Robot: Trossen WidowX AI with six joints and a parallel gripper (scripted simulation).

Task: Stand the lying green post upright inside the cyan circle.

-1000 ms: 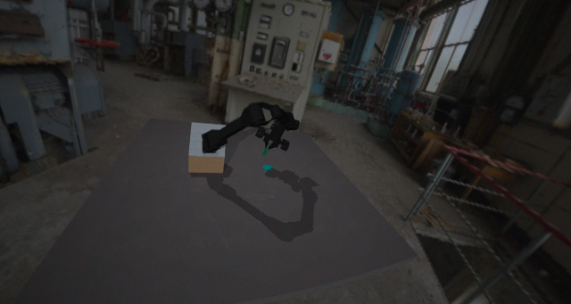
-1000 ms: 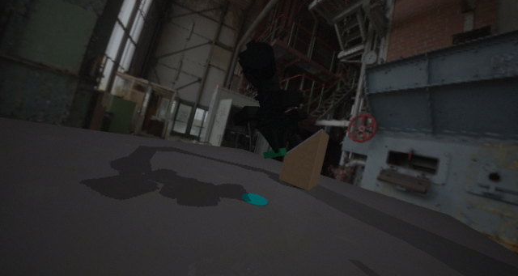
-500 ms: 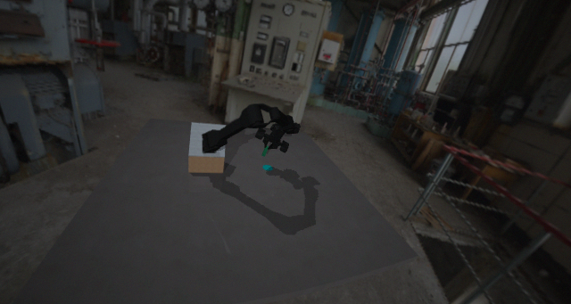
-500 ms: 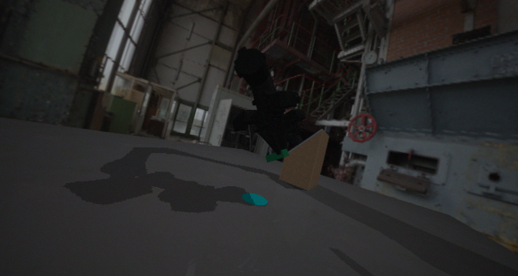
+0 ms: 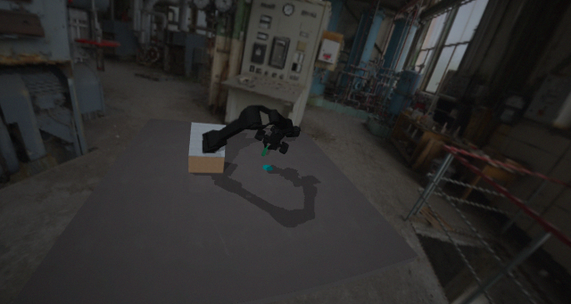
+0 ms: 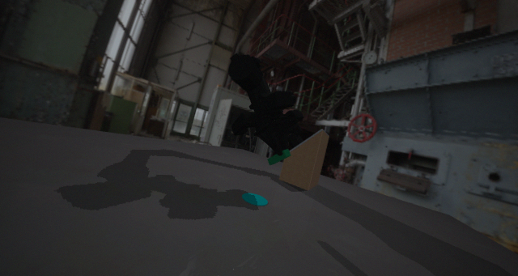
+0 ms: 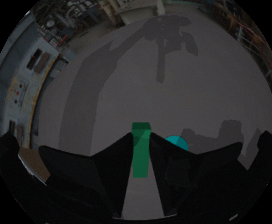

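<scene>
The cyan circle lies 11 cm below my gripper tip, 3 cm to the right of it and 2 cm ahead of it. Round my gripper tip: green post 2 cm to the right, 1 cm below, 1 cm behind.
</scene>
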